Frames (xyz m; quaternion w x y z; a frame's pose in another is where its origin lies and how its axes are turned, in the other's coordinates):
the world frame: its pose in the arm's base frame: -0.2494 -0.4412 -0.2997 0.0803 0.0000 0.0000 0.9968
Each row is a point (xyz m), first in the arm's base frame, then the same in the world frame.
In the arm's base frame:
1: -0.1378 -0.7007 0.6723
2: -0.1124 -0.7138 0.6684
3: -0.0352 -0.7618 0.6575
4: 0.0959 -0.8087 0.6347
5: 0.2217 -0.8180 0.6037
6: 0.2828 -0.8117 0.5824
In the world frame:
1: -0.1517 0.2383 0.9720
2: -0.1789 0.2472 0.9681
3: -0.2628 0.2822 0.9572
4: -0.3997 0.3075 0.9344
5: -0.5253 0.2965 0.9034
6: -0.5846 0.2805 0.8821

